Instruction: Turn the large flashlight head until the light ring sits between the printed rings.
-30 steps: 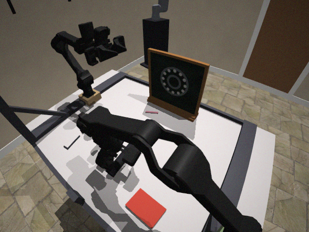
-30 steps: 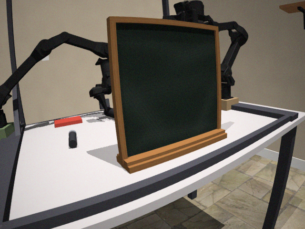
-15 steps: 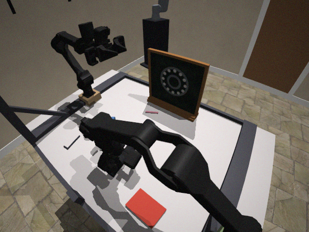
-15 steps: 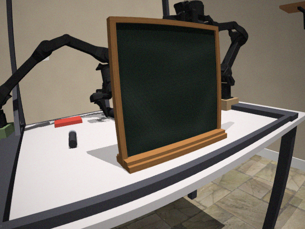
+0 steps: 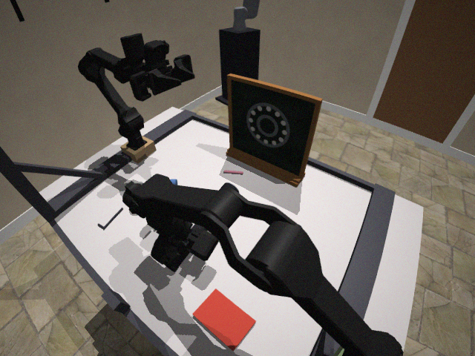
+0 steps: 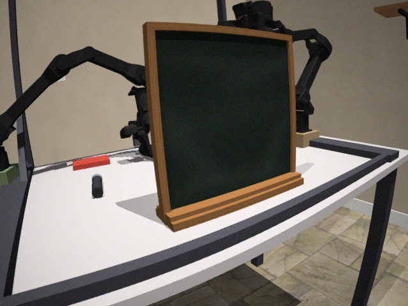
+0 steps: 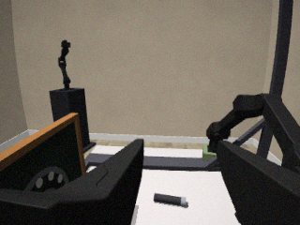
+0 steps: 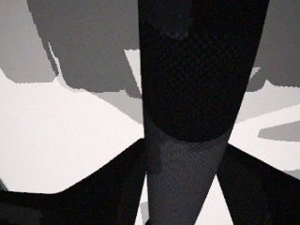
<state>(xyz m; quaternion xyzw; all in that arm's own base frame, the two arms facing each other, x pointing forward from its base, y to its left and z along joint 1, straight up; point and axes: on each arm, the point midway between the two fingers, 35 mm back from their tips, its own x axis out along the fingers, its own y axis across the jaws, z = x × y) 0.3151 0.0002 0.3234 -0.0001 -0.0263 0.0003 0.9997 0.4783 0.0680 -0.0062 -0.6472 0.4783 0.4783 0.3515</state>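
Right now my left hand is 30 mm short of the flashlight head, 130 mm to the left of it and 340 mm above it. From my left hand the other things lie so: small flashlight: 40 mm ahead, 360 mm to the right, 360 mm below; red block: 200 mm behind, 400 mm to the right, 360 mm below; pink chalk stick: 130 mm ahead, 50 mm to the right, 360 mm below.
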